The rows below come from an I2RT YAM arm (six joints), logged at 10 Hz.
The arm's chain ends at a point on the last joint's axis. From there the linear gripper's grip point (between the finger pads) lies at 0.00 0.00 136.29 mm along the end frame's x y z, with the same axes.
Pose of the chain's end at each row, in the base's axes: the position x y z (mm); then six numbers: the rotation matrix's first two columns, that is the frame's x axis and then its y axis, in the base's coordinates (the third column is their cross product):
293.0 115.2 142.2 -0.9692 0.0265 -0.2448 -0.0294 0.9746 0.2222
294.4 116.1 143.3 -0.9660 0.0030 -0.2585 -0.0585 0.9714 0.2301
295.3 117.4 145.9 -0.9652 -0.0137 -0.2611 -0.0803 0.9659 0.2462
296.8 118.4 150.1 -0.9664 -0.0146 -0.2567 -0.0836 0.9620 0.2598
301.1 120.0 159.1 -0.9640 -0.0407 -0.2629 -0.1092 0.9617 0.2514
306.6 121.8 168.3 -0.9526 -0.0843 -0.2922 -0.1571 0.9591 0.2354
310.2 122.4 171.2 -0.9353 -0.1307 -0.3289 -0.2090 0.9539 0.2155
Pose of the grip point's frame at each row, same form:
326.3 145.5 13.6 -0.9692 0.0265 -0.2448 -0.0294 0.9746 0.2222
328.7 148.5 15.4 -0.9660 0.0030 -0.2585 -0.0585 0.9714 0.2301
329.2 152.6 18.7 -0.9652 -0.0137 -0.2611 -0.0803 0.9659 0.2462
329.9 155.5 23.2 -0.9664 -0.0146 -0.2567 -0.0836 0.9620 0.2598
334.2 156.9 32.1 -0.9640 -0.0407 -0.2629 -0.1092 0.9617 0.2514
342.1 158.6 42.0 -0.9526 -0.0843 -0.2922 -0.1571 0.9591 0.2354
349.1 159.2 45.9 -0.9353 -0.1307 -0.3289 -0.2090 0.9539 0.2155

